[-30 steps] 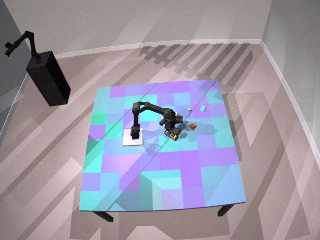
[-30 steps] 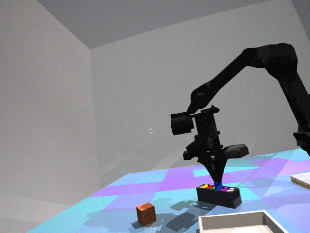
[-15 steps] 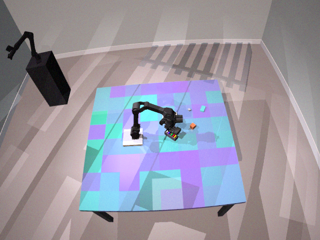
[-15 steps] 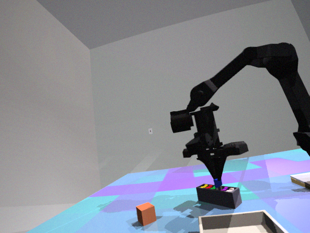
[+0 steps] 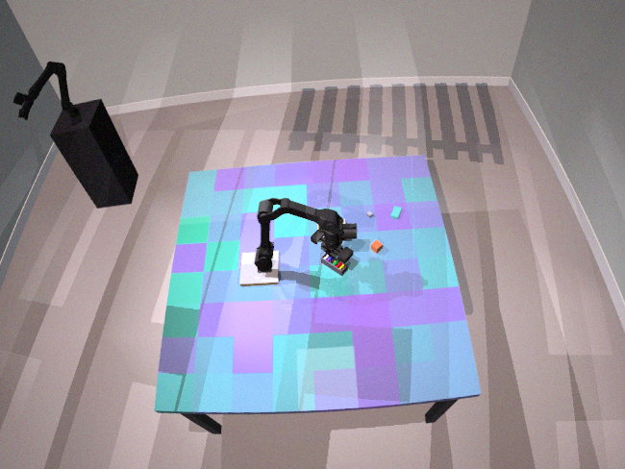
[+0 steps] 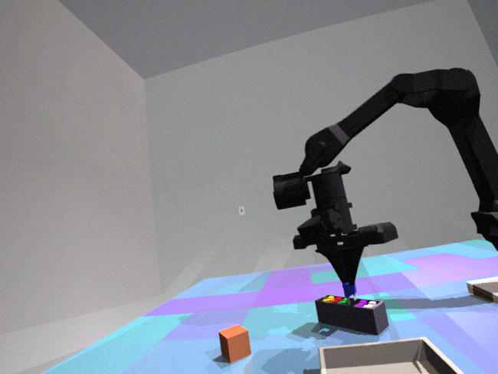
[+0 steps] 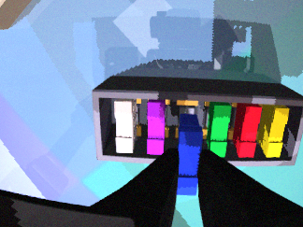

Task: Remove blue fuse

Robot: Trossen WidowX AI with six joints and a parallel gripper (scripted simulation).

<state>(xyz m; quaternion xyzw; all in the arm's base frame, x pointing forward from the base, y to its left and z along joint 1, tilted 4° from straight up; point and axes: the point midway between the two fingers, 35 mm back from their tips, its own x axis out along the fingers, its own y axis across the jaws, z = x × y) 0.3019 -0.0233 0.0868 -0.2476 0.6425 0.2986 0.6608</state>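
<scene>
Right now my gripper tip is 1 cm short of the beige tray, 18 cm to the right of it and 7 cm above it. Round my gripper tip: blue fuse: 1 cm below; then teal block: 33 cm ahead, 25 cm to the left, 6 cm below; then orange cube: 21 cm ahead, 6 cm to the left, 5 cm below.
</scene>
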